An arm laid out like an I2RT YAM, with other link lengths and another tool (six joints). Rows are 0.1 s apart.
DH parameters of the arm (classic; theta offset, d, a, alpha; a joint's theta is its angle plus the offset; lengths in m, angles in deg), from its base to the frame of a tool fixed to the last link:
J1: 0 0.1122 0.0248 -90
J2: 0 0 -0.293 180
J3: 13.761 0 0.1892 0
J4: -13.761 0.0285 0.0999 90
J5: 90 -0.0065 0 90
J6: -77.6 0.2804 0.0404 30
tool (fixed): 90 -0.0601 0 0
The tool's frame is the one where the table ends.
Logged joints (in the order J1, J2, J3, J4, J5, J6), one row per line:
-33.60, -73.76, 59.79, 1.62, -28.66, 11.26
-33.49, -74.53, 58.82, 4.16, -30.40, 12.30
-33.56, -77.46, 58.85, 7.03, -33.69, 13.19
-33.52, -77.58, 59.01, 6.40, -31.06, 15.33
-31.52, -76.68, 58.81, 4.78, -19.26, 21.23
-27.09, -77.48, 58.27, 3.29, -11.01, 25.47
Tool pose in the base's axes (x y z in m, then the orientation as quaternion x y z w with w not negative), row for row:
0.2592, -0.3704, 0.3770, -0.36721, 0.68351, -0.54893, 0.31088
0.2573, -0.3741, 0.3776, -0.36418, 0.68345, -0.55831, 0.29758
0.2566, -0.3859, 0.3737, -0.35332, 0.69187, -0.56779, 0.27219
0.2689, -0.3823, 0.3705, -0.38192, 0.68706, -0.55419, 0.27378
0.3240, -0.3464, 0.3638, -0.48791, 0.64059, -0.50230, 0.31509
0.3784, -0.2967, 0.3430, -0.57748, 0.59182, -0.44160, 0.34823
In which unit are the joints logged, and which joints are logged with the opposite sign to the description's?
The joints are logged in degrees. Opposite sign: J2, J5, J6.
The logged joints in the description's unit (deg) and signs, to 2 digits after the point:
-33.60, 73.76, 59.79, 1.62, 28.66, -11.26
-33.49, 74.53, 58.82, 4.16, 30.40, -12.30
-33.56, 77.46, 58.85, 7.03, 33.69, -13.19
-33.52, 77.58, 59.01, 6.40, 31.06, -15.33
-31.52, 76.68, 58.81, 4.78, 19.26, -21.23
-27.09, 77.48, 58.27, 3.29, 11.01, -25.47

